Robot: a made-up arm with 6 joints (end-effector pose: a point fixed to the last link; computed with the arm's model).
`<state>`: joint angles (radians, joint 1 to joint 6).
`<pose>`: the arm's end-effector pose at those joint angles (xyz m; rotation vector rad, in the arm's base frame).
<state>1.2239 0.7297 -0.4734 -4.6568 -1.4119 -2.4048</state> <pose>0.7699 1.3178 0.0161 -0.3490 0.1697 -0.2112</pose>
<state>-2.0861 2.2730 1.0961 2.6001 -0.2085 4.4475</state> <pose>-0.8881 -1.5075 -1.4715 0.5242 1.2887 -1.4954</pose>
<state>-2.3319 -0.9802 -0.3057 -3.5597 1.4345 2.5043</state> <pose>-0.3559 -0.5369 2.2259 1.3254 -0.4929 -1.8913</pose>
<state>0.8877 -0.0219 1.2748 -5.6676 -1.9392 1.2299</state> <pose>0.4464 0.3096 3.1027 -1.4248 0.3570 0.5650</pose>
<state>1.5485 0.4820 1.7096 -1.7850 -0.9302 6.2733</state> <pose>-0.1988 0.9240 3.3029 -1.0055 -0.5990 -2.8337</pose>
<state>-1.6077 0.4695 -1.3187 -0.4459 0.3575 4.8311</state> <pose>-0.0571 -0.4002 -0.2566 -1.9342 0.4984 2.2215</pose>
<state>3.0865 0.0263 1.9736 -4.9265 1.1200 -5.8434</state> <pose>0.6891 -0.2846 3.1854 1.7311 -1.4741 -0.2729</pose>
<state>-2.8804 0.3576 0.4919 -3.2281 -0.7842 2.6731</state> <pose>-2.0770 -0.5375 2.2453 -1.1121 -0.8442 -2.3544</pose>
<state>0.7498 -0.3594 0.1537 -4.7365 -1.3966 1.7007</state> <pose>0.9989 0.5534 2.5810 -2.6473 0.8845 -0.2584</pose>
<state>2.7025 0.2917 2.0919 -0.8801 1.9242 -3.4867</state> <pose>0.3498 0.0594 3.0139 0.3937 0.6053 0.3666</pose>
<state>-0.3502 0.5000 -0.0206 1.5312 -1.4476 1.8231</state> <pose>1.8211 -0.9608 0.9260 1.6221 -2.0335 -0.9074</pose>
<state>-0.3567 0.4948 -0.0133 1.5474 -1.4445 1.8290</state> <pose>1.8211 -0.9749 0.9504 1.6199 -2.0320 -0.8877</pose>
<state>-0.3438 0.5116 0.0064 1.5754 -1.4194 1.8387</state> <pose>1.8578 -0.9591 0.9505 1.6487 -1.9777 -0.8652</pose>
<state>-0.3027 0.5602 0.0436 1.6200 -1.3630 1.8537</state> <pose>1.9459 -0.8944 0.9130 1.7163 -1.8453 -0.8384</pose>
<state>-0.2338 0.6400 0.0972 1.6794 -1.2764 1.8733</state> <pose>2.0754 -0.7681 0.8324 1.8077 -1.6332 -0.8069</pose>
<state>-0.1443 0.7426 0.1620 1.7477 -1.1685 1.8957</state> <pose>2.2171 -0.5785 0.7119 1.8960 -1.3604 -0.7703</pose>
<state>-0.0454 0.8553 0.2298 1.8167 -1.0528 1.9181</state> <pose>2.3352 -0.3423 0.5622 1.9576 -1.0613 -0.7313</pose>
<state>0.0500 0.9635 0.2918 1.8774 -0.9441 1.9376</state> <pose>2.4054 -0.0961 0.4036 1.9848 -0.7776 -0.6951</pose>
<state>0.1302 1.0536 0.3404 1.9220 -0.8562 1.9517</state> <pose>2.4273 0.1175 0.2605 1.9863 -0.5470 -0.6679</pose>
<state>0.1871 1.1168 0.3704 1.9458 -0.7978 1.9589</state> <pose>2.4187 0.2681 0.1512 1.9787 -0.3919 -0.6556</pose>
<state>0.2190 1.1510 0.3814 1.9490 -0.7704 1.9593</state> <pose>2.4006 0.3486 0.0834 1.9752 -0.3148 -0.6591</pose>
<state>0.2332 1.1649 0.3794 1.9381 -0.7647 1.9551</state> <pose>2.3830 0.3801 0.0460 1.9786 -0.2918 -0.6738</pose>
